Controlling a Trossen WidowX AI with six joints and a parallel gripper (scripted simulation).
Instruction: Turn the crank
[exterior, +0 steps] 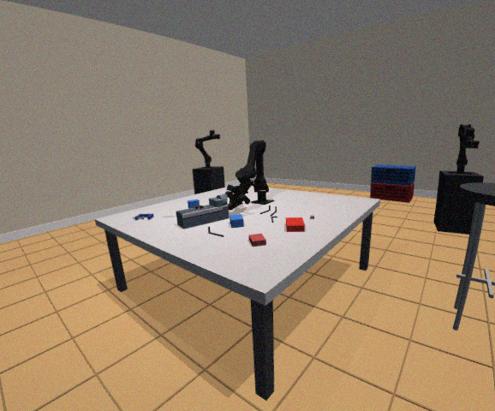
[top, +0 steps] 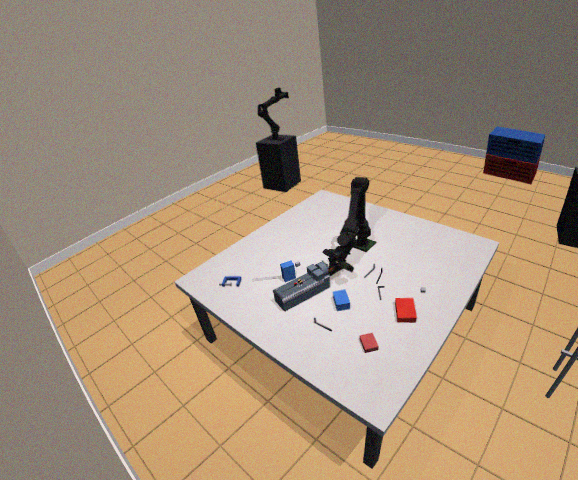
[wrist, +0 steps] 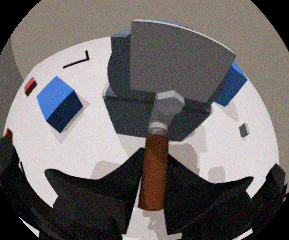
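The brown crank handle lies 2 cm behind my gripper tip, 2 cm above it and 1 cm to the left of it. The rest, counted from my gripper tip: red pointer (17 cm ahead, 8 cm to the right, 5 cm above).
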